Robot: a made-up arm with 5 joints.
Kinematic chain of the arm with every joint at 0, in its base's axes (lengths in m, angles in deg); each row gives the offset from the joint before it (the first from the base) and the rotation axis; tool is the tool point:
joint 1: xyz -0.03 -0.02 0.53 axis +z
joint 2: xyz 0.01 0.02 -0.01 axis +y
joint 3: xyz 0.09 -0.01 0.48 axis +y
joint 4: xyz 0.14 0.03 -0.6 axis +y
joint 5: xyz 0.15 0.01 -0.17 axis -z
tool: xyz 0 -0.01 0
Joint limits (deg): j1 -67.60..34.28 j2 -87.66..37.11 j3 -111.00..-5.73 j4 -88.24..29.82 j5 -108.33..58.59
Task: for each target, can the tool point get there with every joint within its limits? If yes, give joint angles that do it. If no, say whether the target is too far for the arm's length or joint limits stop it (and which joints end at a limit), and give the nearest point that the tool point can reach.
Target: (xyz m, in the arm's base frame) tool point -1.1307 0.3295 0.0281
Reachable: no: joint limits stop it (at a limit: joint 2, joint 3, joint 4) | nearest point -0.8955 0.2548 0.9507 | short by 0.955 m
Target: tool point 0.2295 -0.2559 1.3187
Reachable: yes | joints -48.82 -43.81 -48.41 -43.28 -4.29
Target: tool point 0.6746 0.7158 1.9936
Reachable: no: too far | nearest point 0.5247 0.4224 1.5618 | short by 0.543 m
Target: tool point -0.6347 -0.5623 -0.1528
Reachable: no: joint limits stop it (at a limit: joint 1, joint 2) | nearest point 0.1165 -0.2702 0.0090 | short by 0.822 m
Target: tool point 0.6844 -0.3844 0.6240
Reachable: yes | joints -29.96 22.90 -48.46 -76.44 26.33
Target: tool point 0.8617 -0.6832 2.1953
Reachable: no: too far | nearest point 0.5312 -0.4374 1.5688 | short by 0.750 m
